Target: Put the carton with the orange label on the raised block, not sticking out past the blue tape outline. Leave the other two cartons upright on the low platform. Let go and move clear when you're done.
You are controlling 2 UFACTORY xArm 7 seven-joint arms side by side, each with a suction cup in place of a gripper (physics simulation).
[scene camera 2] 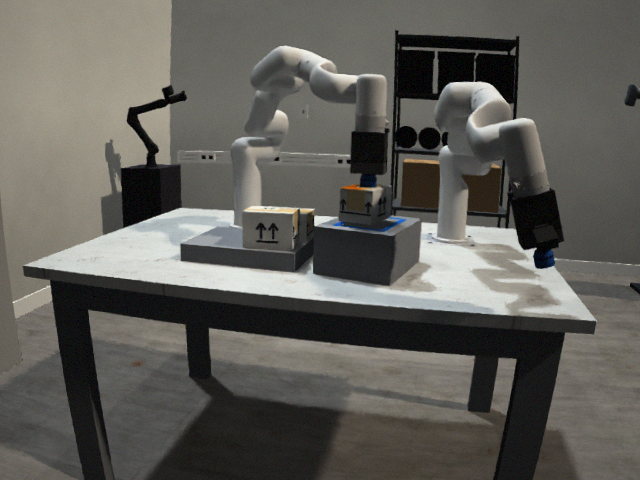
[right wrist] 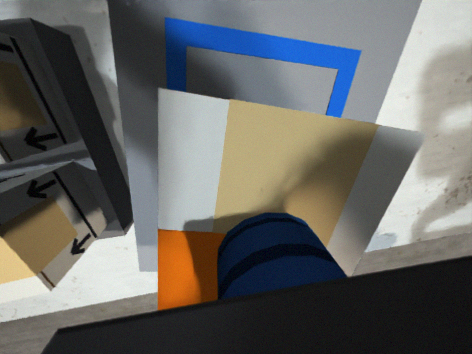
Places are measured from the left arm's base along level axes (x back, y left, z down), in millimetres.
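Where they show: left hand, tool point: (scene camera 2: 545, 265); right hand, tool point: (right wrist: 260, 234); left arm's base, link origin: (scene camera 2: 450, 239).
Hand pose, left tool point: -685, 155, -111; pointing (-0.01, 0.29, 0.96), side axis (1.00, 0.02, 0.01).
Things, the pixels of their top centre, and the offset from my left tool point, as dx, dy, dz. "*": a spot on its surface instead. Level surfaces: height alone.
- carton with the orange label, top centre: (right wrist: 264, 270) (scene camera 2: 366, 186) +268, -399, -101
- raised block, top centre: (right wrist: 251, 163) (scene camera 2: 371, 222) +283, -386, -9
- blue tape outline, surface spot: (right wrist: 265, 42) * +366, -366, -10
- low platform, top centre: (scene camera 2: 251, 238) +313, -717, +63
- white table, surface height: dz +111
The carton with the orange label (scene camera 2: 364, 205) (right wrist: 285, 160) is upright on the suction cup of my right gripper (scene camera 2: 368, 181) (right wrist: 277, 255), over the raised block (scene camera 2: 351, 253) (right wrist: 140, 175). Whether its underside touches the block is unclear. The blue tape outline (scene camera 2: 397, 223) (right wrist: 265, 42) shows partly; in the right wrist view the carton hides its near part. Two other cartons, one in front (scene camera 2: 269, 229) and one behind (scene camera 2: 308, 221), stand upright on the low platform (scene camera 2: 206, 251) (right wrist: 85, 115). My left gripper (scene camera 2: 544, 262) holds nothing, at the table's right side.
The low platform stands close to the left of the raised block on the white table (scene camera 2: 129, 248). Behind the table are a black shelf rack (scene camera 2: 396, 113) and a dark pedestal (scene camera 2: 149, 193) with a small black arm (scene camera 2: 136, 118).
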